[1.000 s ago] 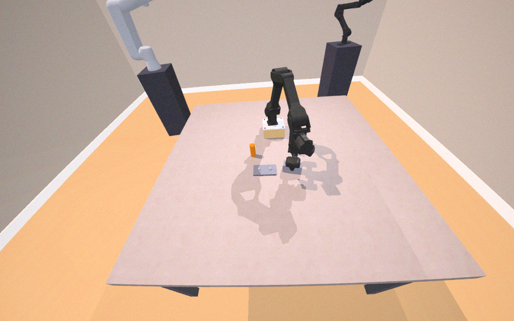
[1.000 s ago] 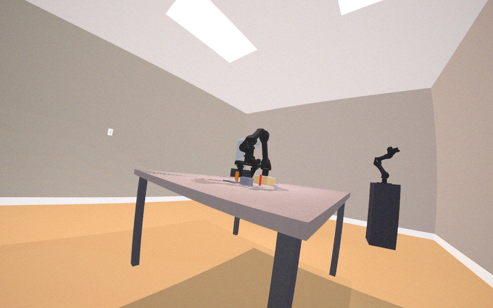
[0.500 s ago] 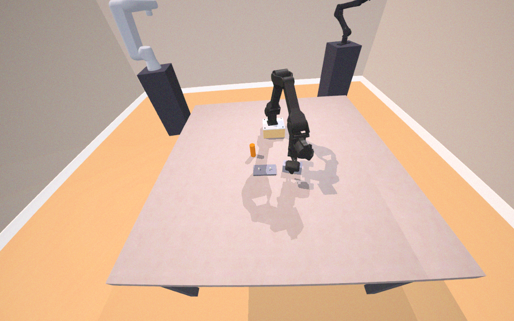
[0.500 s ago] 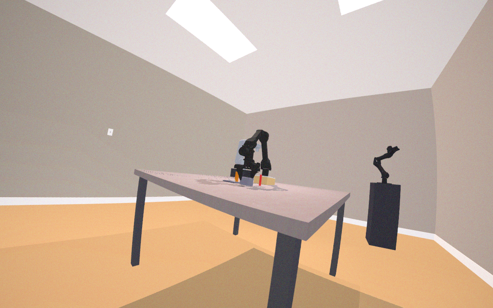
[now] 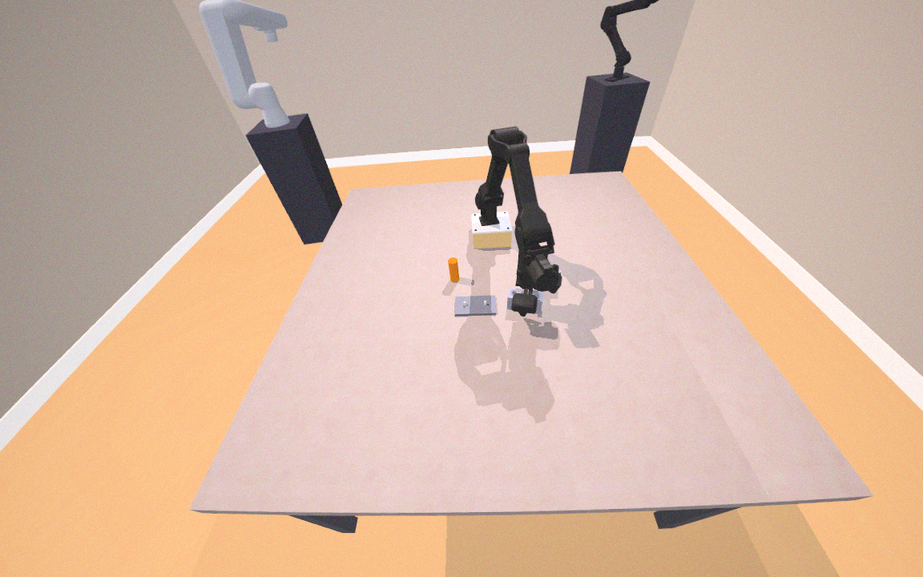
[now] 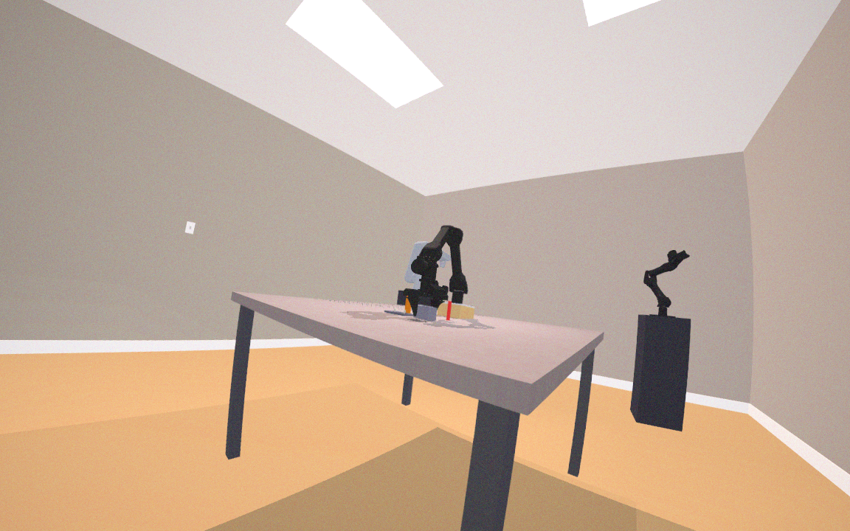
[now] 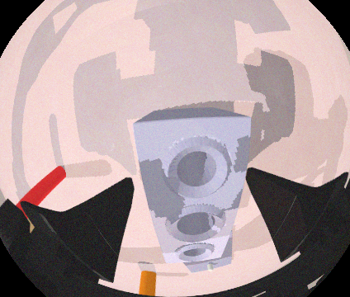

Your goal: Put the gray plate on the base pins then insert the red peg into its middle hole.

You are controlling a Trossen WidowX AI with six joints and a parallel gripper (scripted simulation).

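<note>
Now: gripper tip 14 cm to the left of the base and 3 cm past it. Round my gripper tip: orange cylinder 19 cm to the right, 15 cm behind, 3 cm above; gray plate 3 cm above; red peg 12 cm behind, 5 cm to the left, 3 cm above.
</note>
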